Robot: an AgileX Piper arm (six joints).
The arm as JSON. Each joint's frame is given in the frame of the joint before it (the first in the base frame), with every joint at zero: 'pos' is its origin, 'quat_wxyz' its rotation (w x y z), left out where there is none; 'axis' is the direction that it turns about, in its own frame. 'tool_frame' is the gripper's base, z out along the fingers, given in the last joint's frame.
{
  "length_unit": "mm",
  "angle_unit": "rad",
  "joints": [
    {
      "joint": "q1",
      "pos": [
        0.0,
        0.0,
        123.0
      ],
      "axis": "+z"
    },
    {
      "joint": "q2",
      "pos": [
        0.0,
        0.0,
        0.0
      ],
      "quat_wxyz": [
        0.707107,
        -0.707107,
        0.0,
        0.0
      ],
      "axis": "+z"
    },
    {
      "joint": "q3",
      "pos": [
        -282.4,
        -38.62,
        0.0
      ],
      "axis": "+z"
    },
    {
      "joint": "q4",
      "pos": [
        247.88,
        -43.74,
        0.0
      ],
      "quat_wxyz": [
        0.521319,
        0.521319,
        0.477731,
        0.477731
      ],
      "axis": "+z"
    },
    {
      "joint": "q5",
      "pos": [
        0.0,
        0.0,
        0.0
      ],
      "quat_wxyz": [
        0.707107,
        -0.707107,
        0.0,
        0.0
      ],
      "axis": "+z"
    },
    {
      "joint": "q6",
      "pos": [
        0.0,
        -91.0,
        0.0
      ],
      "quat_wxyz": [
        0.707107,
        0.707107,
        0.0,
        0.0
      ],
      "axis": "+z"
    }
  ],
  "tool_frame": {
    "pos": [
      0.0,
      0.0,
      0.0
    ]
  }
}
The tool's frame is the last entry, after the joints.
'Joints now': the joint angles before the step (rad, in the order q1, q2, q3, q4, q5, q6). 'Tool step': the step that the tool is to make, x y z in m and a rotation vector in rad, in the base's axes. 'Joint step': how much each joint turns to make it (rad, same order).
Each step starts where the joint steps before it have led.
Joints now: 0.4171, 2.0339, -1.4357, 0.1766, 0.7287, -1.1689
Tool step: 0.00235, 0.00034, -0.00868, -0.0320, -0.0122, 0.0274
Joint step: 0.0037, 0.0212, 0.0000, -0.0340, -0.0185, -0.0099
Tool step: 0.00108, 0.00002, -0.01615, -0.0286, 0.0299, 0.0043
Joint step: 0.0016, 0.0378, 0.0000, -0.0191, 0.0005, 0.0078
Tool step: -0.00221, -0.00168, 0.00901, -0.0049, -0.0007, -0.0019
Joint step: -0.0004, -0.0229, 0.0000, -0.0108, 0.0237, 0.0100
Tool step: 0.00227, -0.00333, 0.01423, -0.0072, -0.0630, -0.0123
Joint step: -0.0021, -0.0327, 0.0000, -0.0489, -0.0240, 0.0350
